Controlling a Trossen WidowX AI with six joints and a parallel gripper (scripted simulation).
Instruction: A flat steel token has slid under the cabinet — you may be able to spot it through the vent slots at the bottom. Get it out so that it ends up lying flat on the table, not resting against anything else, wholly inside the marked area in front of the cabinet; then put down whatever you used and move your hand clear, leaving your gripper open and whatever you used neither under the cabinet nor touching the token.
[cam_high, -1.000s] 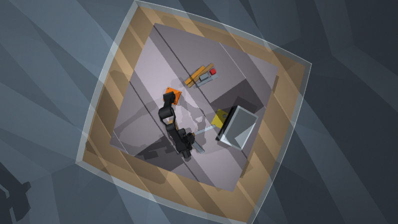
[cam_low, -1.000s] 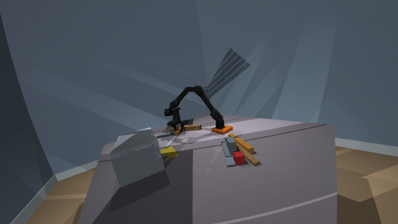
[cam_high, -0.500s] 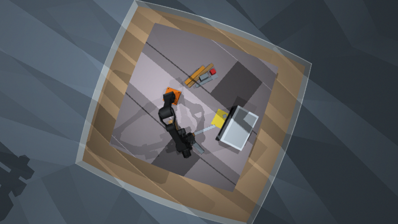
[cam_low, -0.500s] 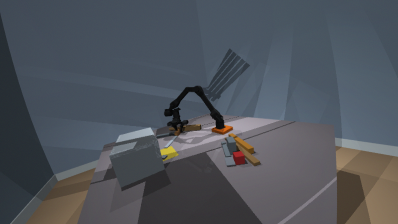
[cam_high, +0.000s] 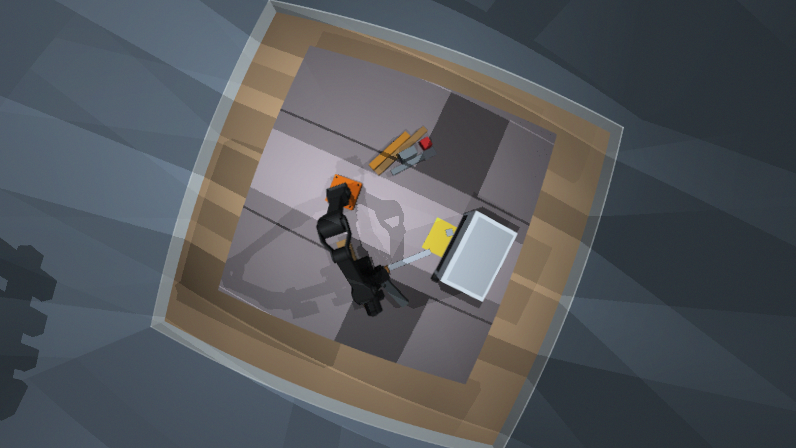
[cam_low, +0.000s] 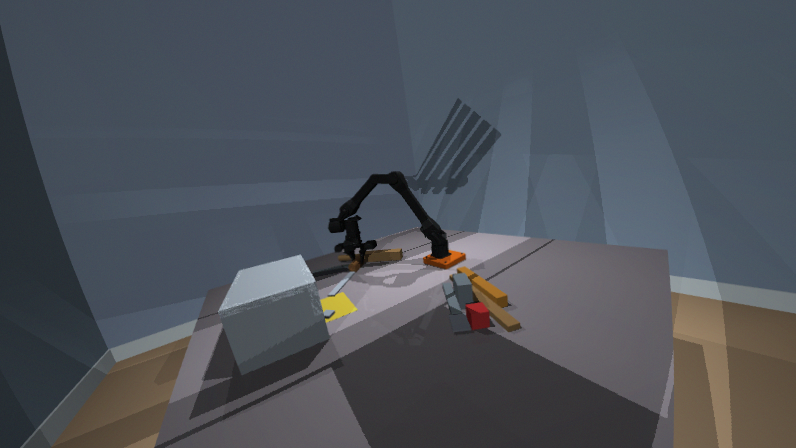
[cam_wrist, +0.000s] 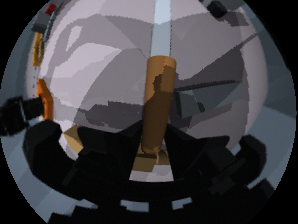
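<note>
My gripper tip is now 50 mm past the wooden paddle, 40 mm to the left of it and 10 mm below it. The rest, counted from my gripper tip: thin grey bar: 120 mm ahead, 20 mm to the right; grey block: 100 mm behind, 540 mm to the left, 30 mm above; steel token: 220 mm ahead, 320 mm to the left.
</note>
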